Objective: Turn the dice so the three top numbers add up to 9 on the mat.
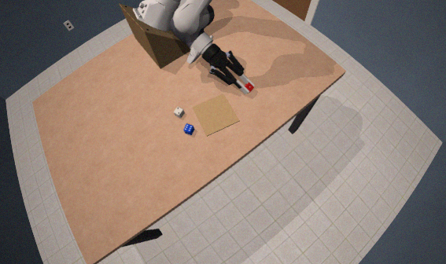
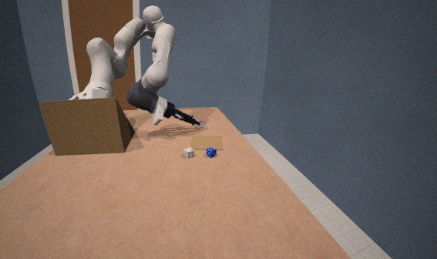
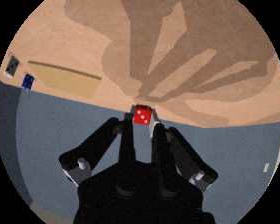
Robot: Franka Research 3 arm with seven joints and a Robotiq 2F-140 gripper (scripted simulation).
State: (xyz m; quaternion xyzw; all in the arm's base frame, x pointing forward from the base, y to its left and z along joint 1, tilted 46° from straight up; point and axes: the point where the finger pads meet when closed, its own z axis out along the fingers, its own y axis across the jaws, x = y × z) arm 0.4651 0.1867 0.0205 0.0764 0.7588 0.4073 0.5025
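The red die is 2 cm ahead of my hand, 1 cm to the left of it and 1 cm below it. Also, from my hand: white die: 7 cm behind, 28 cm to the right, 2 cm below; then blue die: 2 cm ahead, 28 cm to the right, 2 cm below; then tan mat: 2 cm ahead, 16 cm to the right, 4 cm below.
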